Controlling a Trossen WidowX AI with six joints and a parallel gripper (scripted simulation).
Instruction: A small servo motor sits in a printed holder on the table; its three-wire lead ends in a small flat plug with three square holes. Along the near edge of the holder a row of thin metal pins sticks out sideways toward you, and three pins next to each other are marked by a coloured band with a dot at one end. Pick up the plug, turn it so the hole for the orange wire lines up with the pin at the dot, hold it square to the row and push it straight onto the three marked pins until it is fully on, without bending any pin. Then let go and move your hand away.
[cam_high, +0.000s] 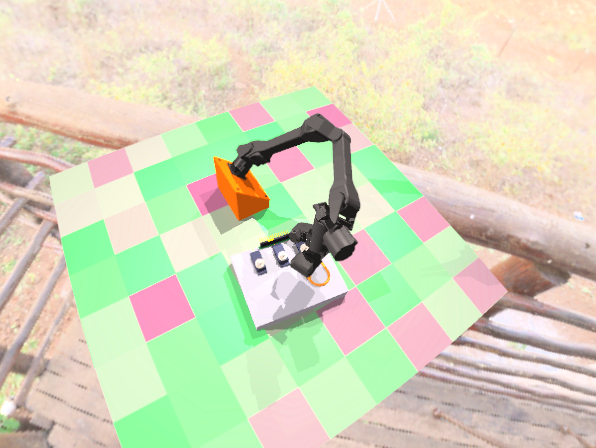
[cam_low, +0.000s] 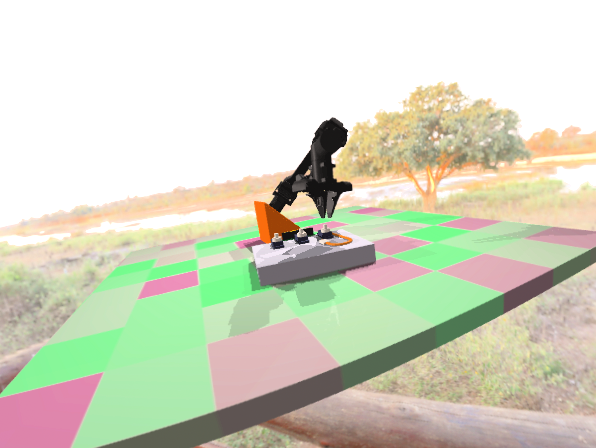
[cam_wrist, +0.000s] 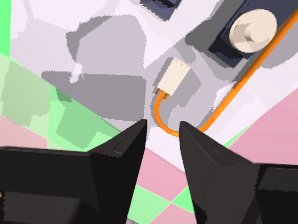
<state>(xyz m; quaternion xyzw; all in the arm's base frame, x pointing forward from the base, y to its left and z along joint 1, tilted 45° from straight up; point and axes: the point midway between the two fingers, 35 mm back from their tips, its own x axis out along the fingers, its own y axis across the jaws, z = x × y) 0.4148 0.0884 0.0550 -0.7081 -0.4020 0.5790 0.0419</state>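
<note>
The white printed holder lies 9 cm below my gripper tip, 6 cm to the right of it and 1 cm ahead of it. From my gripper tip the other things lie so: yellow band (15 cm behind, 7 cm to the right, 5 cm below); then black pin strip (15 cm behind, 6 cm to the right, 6 cm below).
</note>
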